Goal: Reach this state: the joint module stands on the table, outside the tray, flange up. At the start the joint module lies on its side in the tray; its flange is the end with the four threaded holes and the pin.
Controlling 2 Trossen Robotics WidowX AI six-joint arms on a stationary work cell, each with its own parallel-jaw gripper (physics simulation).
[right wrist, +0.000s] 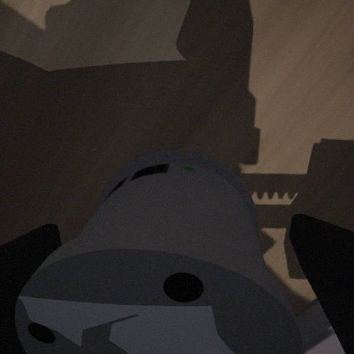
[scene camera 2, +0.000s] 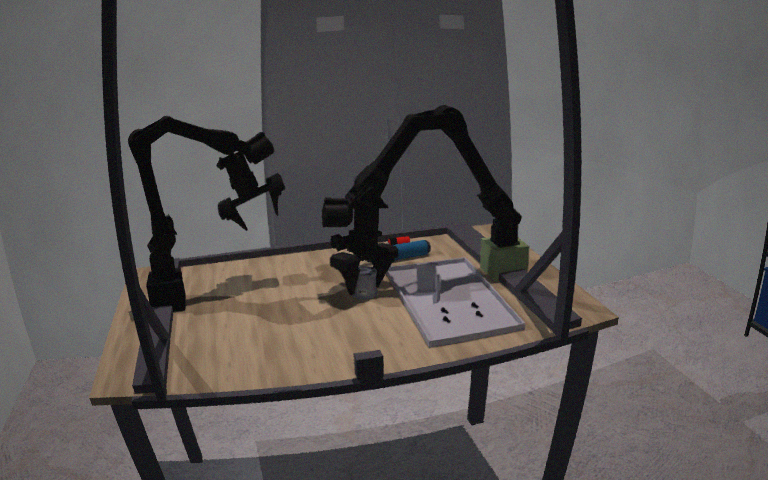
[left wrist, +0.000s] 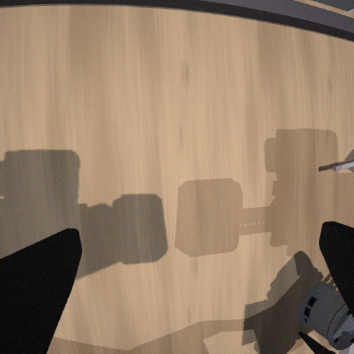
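Pixels of known places: left gripper, fingertip midpoint: point(scene camera 2: 261, 222); right gripper, fingertip midpoint: point(scene camera 2: 363, 290); left arm's base, origin of the base link: point(scene camera 2: 163, 276); right arm's base, origin of the base link: point(scene camera 2: 505, 242).
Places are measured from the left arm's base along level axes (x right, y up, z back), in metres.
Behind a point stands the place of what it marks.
Observation:
The grey cylindrical joint module point(scene camera 2: 366, 283) {z -0.515, x 0.119, y -0.040 m} point(left wrist: 320, 310) point(right wrist: 170, 210) stands upright on the table, just left of the tray point(scene camera 2: 475, 335) {z -0.667, x 0.406, y -0.070 m} in the scene view. Its wide end face points up, and two dark holes show in that face in the right wrist view; the rest of the face is cut off there. My right gripper point(scene camera 2: 370, 285) {z -0.515, x 0.087, y -0.072 m} point(right wrist: 176, 231) is open, with its fingers apart on either side of the module. My left gripper point(scene camera 2: 261, 221) {z -0.298, x -0.099, y 0.073 m} point(left wrist: 202, 239) is open and empty, high above the table at the left.
In the tray are a grey block point(scene camera 2: 425, 277) {z -0.654, x 0.137, y -0.040 m}, a thin upright piece point(scene camera 2: 437, 288) {z -0.658, x 0.206, y -0.041 m} and several black screws point(scene camera 2: 444, 310) {z -0.652, x 0.266, y -0.070 m}. A blue cylinder point(scene camera 2: 413, 249) {z -0.701, x -0.084, y -0.052 m} and a red piece point(scene camera 2: 401, 240) {z -0.693, x -0.161, y -0.051 m} lie behind it. A black box point(scene camera 2: 368, 366) {z -0.416, x 0.484, y -0.044 m} is at the front edge. Frame posts flank the table.

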